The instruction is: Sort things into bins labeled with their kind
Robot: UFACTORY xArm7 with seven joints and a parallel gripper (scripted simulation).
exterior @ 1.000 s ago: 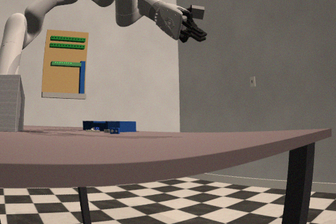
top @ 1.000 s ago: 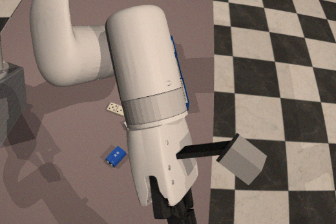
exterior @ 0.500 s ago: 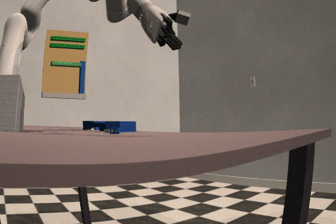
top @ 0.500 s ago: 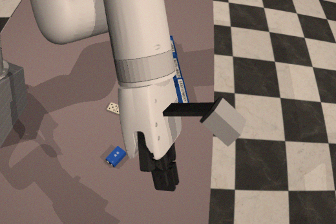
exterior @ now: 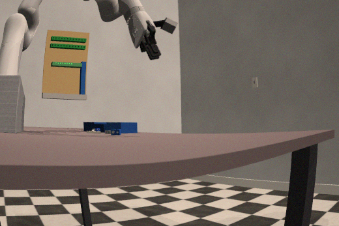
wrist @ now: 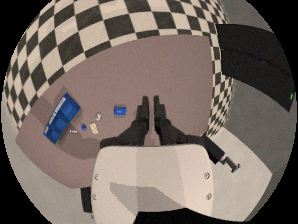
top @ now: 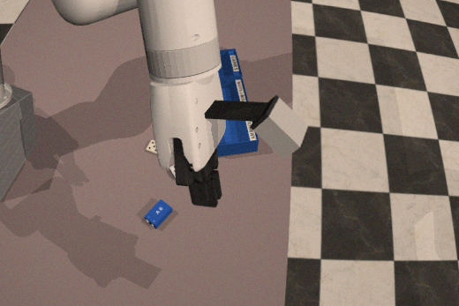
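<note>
My hand is 33 cm to the right of the blue three-part bin and 23 cm above it. Also, from my hand: blue battery (11 cm behind, 5 cm to the left, 24 cm below); then cream domino (12 cm behind, 20 cm to the left, 25 cm below); then white sharpener (8 cm behind, 15 cm to the left, 24 cm below).
</note>
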